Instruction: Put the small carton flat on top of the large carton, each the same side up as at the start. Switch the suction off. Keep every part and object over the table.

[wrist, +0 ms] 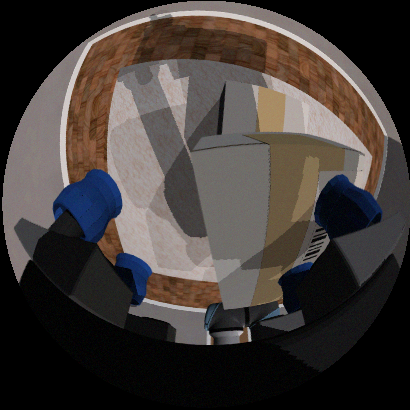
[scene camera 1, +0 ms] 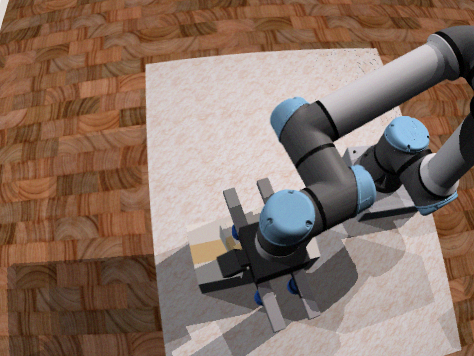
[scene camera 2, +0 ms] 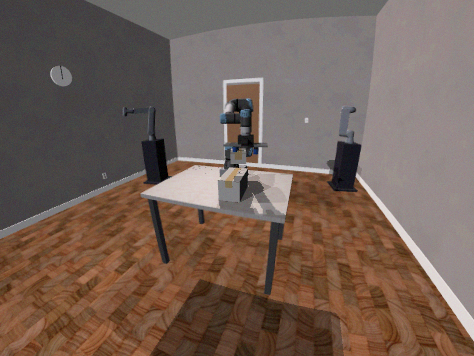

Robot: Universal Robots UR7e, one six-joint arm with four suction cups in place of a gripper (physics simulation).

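Note:
In the pictures: large carton, small carton, suction head.

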